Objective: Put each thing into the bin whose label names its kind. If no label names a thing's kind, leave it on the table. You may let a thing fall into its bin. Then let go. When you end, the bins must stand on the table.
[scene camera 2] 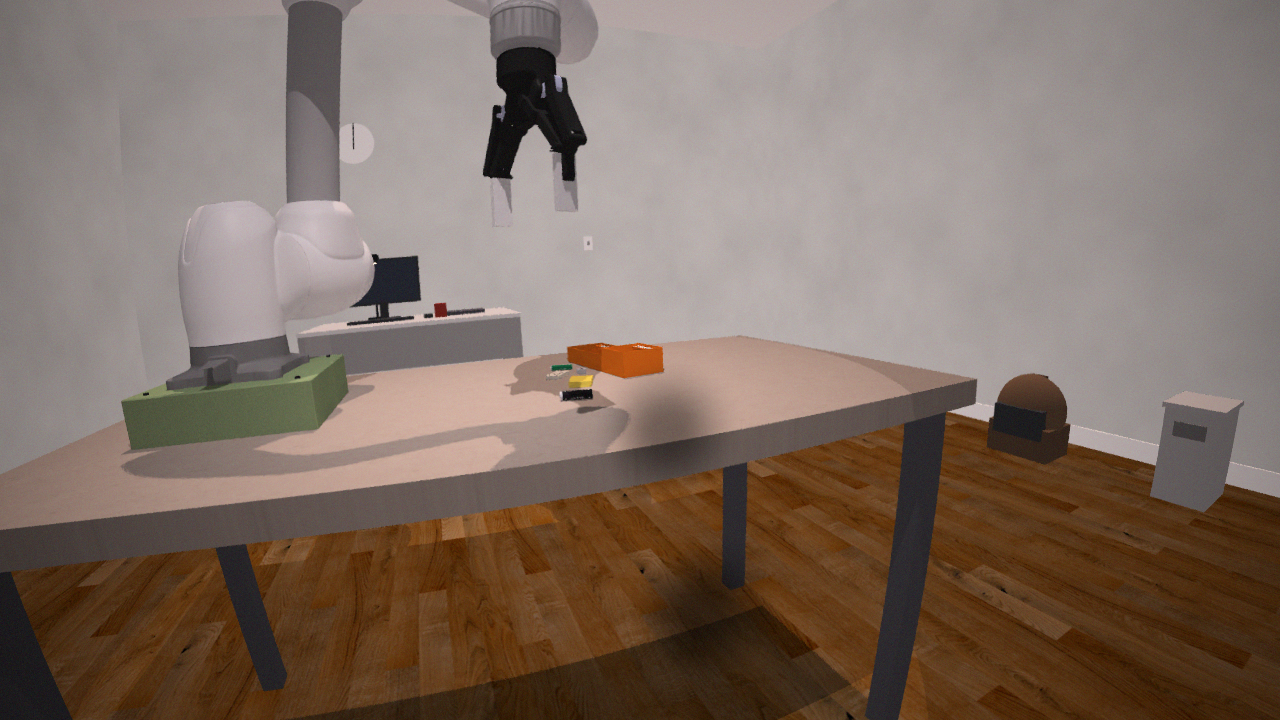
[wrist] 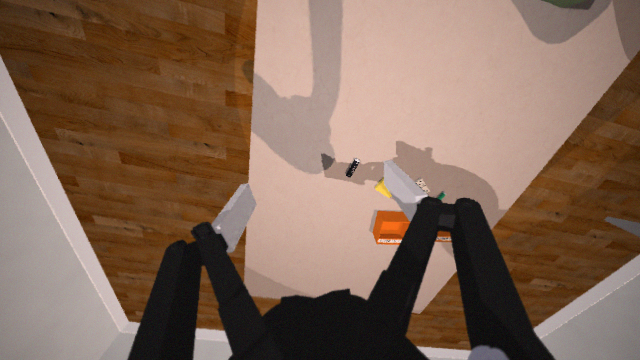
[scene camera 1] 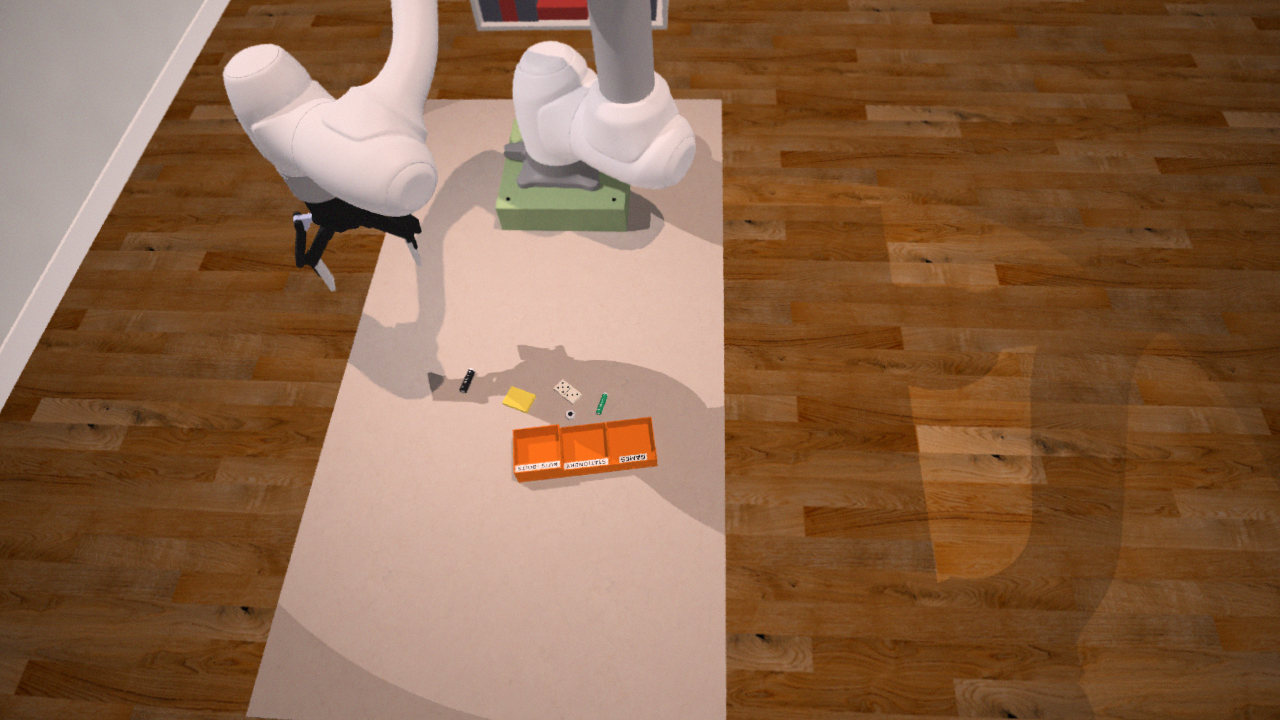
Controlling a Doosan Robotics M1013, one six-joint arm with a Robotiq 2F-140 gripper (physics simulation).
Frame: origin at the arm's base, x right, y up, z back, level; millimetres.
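Seen in the pictures: gripper, between the fingertips: (scene camera 2: 531,219) (wrist: 316,183) (scene camera 1: 375,272); arm's base, origin of its link: (scene camera 2: 244,374) (scene camera 1: 563,159).
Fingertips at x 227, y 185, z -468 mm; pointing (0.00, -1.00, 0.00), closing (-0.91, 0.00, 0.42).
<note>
Pixels of each thing's top centre, then the offset from my fingertips to it. Level surfaces: height alone.
- orange three-part bin block, centre of its top: (scene camera 1: 583,442) (scene camera 2: 610,343) (wrist: 423,234) dx -363, dy -211, dz -192 mm
- black cylinder with white marks, centre of its top: (scene camera 2: 575,390) (scene camera 1: 466,378) (wrist: 353,168) dx -112, dy -243, dz -65 mm
- yellow pad, centre of its top: (scene camera 2: 580,378) (scene camera 1: 518,398) (wrist: 387,188) dx -220, dy -248, dz -97 mm
- white domino, centre of its top: (scene camera 2: 557,373) (scene camera 1: 567,390) (wrist: 421,187) dx -310, dy -251, dz -72 mm
- green cylinder, centre of its top: (scene camera 1: 601,402) (scene camera 2: 561,364) (wrist: 440,199) dx -379, dy -247, dz -92 mm
- pale table, height of its surface: dy -258 mm
An orange three-part bin block (scene camera 1: 539,477) (scene camera 2: 637,360) (wrist: 378,225) stands on the table. In scene camera 1 its labels, partly blurred, appear to read NUTS+BOLTS left, STATIONERY middle, GAMES right. Beside it lie a black cylinder with white marks (scene camera 1: 467,380) (scene camera 2: 577,394) (wrist: 353,168), a yellow pad (scene camera 1: 519,399) (scene camera 2: 580,382) (wrist: 382,188), a white domino (scene camera 1: 567,390) (wrist: 422,185), a small pale ring-like piece with a dark centre (scene camera 1: 570,414) and a green cylinder (scene camera 1: 601,403) (scene camera 2: 561,368) (wrist: 441,195). My gripper (scene camera 1: 375,274) (scene camera 2: 534,217) (wrist: 316,183) is open, empty, high above the table; one finger partly hides the bins in the wrist view.
The pale table (scene camera 1: 617,591) (scene camera 2: 760,385) carries the arm's green base block (scene camera 1: 562,217) (scene camera 2: 237,411) at its rear. A white desk (scene camera 2: 429,344) with a monitor (scene camera 2: 394,281) stands beyond. A brown domed object (scene camera 2: 1031,416) and a white box (scene camera 2: 1194,452) stand on the floor.
</note>
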